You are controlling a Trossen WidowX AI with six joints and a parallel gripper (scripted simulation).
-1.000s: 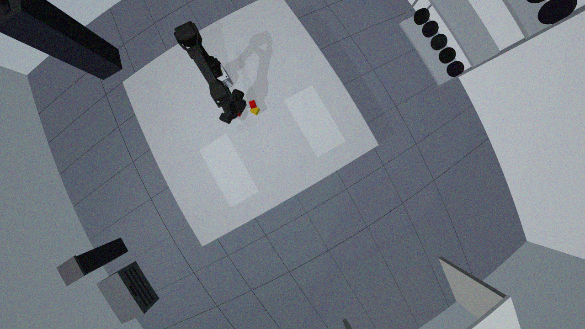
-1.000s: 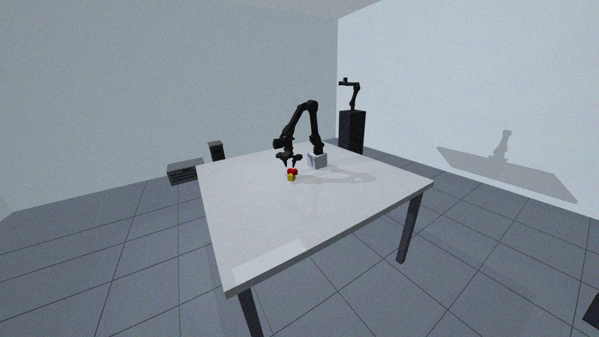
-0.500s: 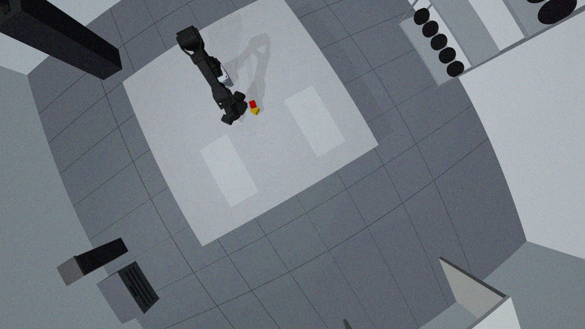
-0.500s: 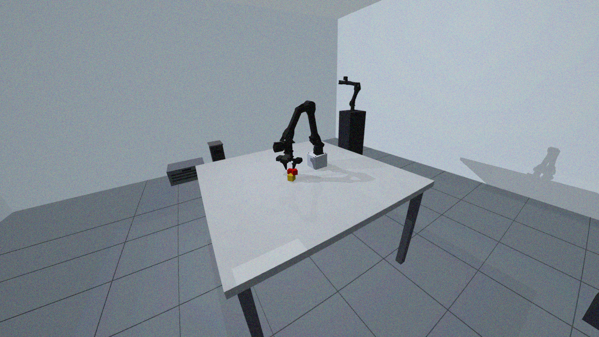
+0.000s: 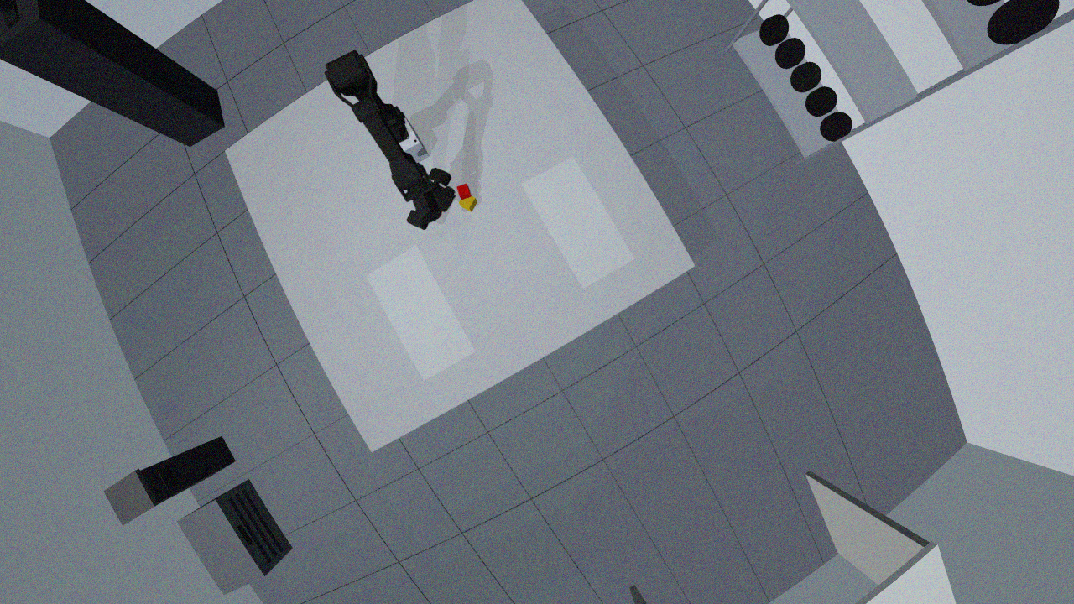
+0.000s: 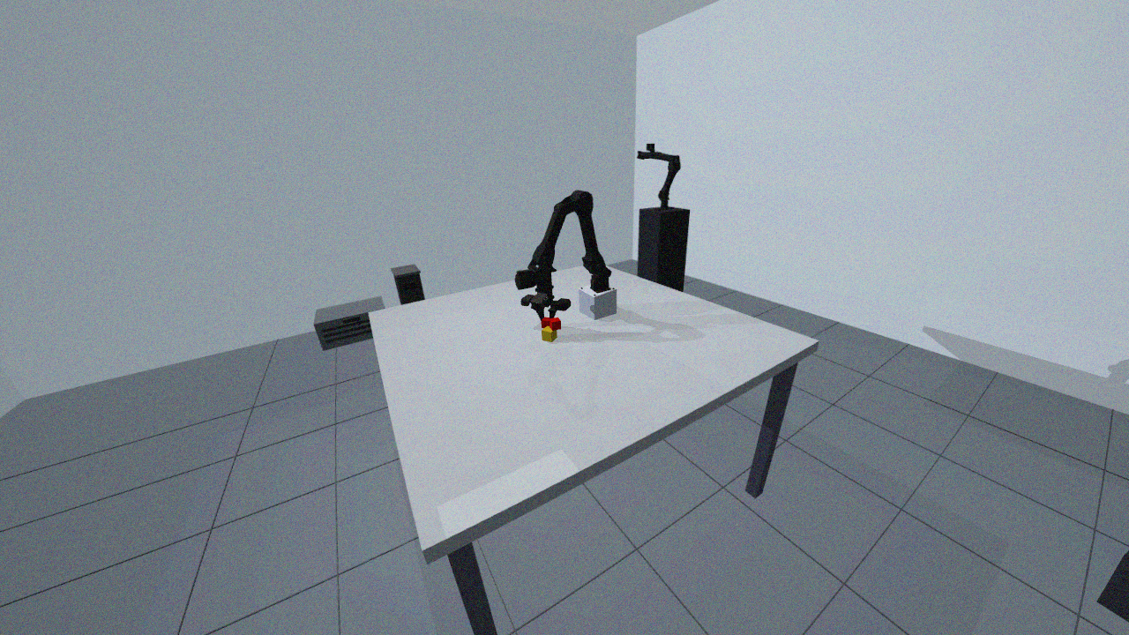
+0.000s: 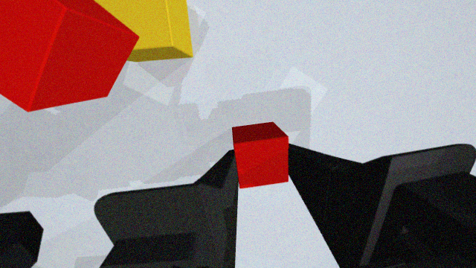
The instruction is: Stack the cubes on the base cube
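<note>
Now: gripper tip 10 cm to the right of the yellow cube and 3 cm short of it.
</note>
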